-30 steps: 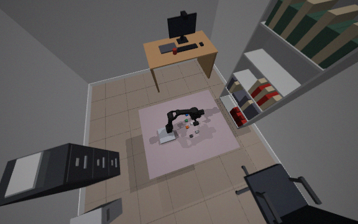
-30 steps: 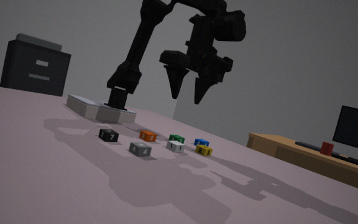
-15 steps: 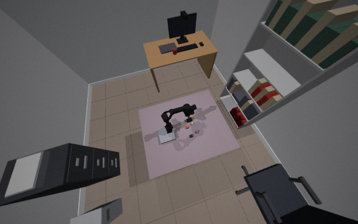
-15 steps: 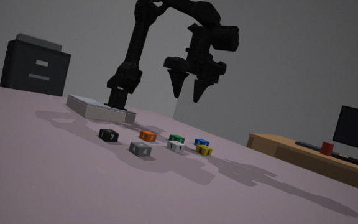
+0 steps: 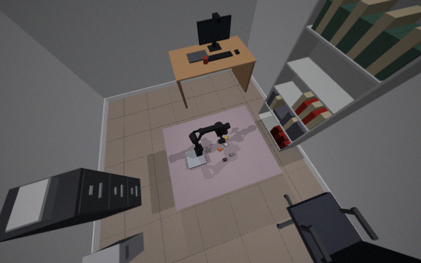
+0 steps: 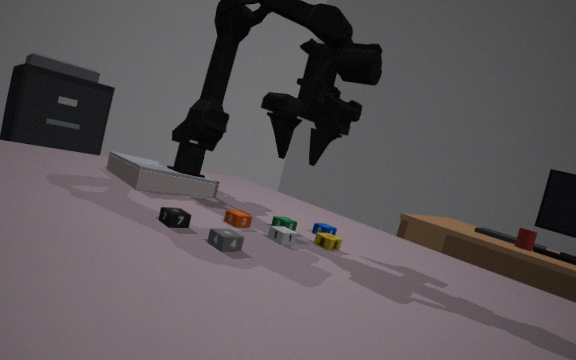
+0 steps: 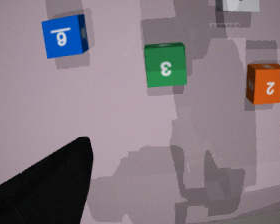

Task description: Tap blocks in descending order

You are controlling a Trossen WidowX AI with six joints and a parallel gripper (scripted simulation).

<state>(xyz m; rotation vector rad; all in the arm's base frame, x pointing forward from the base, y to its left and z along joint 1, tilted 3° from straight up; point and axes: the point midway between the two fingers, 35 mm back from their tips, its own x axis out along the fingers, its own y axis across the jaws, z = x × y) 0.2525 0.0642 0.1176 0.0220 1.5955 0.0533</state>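
Now: gripper tip 12 cm above the yellow block, 9 cm short of it and 2 cm to the right of it. Also, from my gripper tip: green block (12 cm below); then orange block (12 cm below, 9 cm to the right, 2 cm behind); then white 1 block (12 cm below, 6 cm to the right, 6 cm ahead).
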